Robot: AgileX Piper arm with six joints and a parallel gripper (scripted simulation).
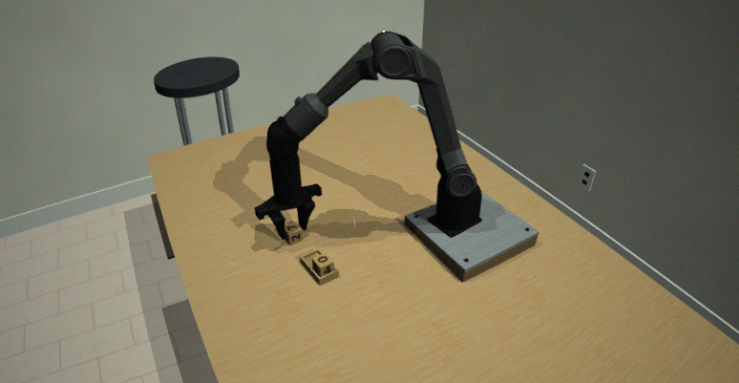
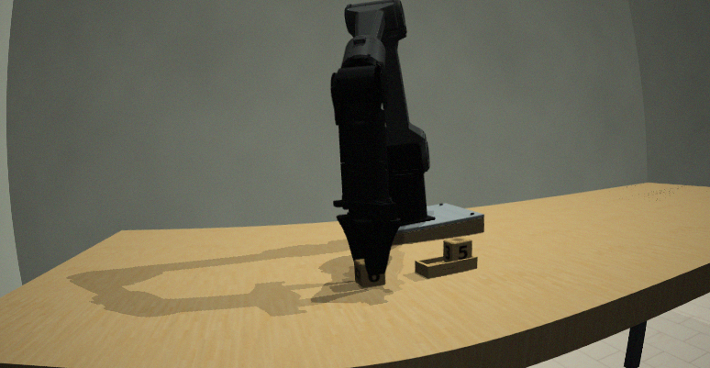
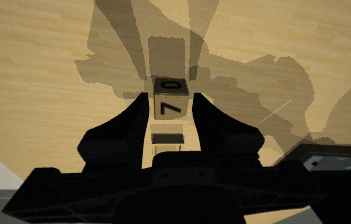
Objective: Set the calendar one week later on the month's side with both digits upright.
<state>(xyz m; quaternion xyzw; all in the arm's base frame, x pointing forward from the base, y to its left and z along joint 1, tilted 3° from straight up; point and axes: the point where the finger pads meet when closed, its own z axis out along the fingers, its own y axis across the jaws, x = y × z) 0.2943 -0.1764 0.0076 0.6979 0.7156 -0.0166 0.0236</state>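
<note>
Right now my hand is 110 mm to the right of the small wooden tray and 20 mm above it.
</note>
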